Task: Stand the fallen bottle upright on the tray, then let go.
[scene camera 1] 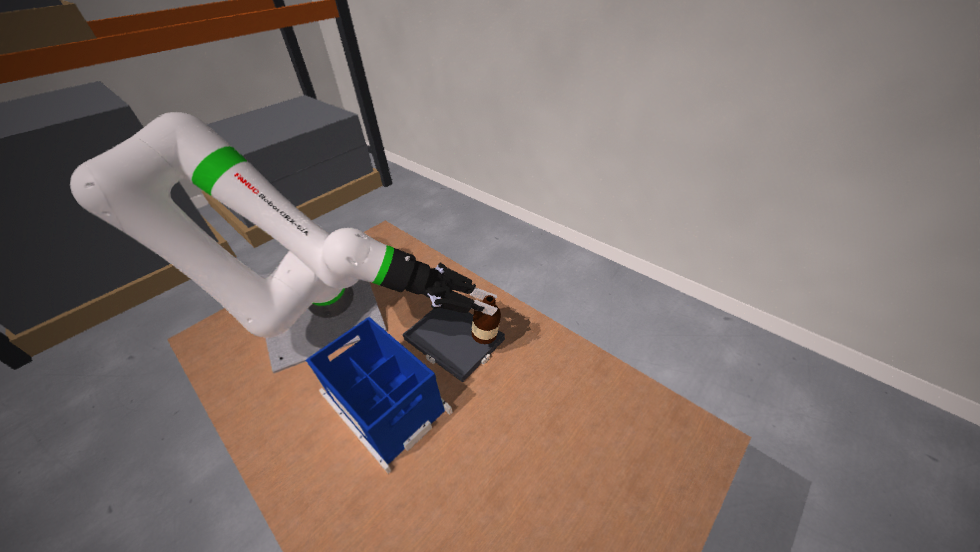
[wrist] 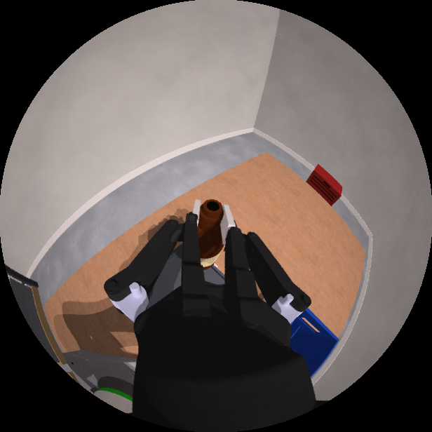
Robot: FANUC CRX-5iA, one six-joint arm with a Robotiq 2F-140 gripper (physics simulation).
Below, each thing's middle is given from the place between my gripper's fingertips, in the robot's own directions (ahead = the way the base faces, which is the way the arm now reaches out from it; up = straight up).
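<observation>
My hand is 2 cm past the brown bottle (scene camera 1: 485, 327) now, also 1 cm to the left of the bottle, and 5 cm above it.
</observation>
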